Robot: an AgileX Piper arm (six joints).
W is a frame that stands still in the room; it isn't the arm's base.
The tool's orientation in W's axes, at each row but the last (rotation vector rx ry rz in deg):
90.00 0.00 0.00
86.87 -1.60 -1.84
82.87 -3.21 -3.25
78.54 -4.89 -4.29
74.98 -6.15 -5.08
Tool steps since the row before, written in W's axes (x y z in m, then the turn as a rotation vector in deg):
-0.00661 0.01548 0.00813 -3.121 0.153 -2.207
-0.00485 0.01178 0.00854 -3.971 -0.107 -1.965
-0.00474 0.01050 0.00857 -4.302 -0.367 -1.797
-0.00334 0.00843 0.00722 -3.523 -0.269 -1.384
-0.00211 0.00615 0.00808 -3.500 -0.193 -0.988
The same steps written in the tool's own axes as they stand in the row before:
-0.00661 0.00813 -0.01548 -3.121 -2.207 -0.153
-0.00531 0.00915 -0.01110 -3.961 -1.983 0.152
-0.00546 0.00978 -0.00899 -4.271 -1.850 0.455
-0.00407 0.00873 -0.00645 -3.500 -1.422 0.359
-0.00263 0.00938 -0.00356 -3.475 -1.020 0.384

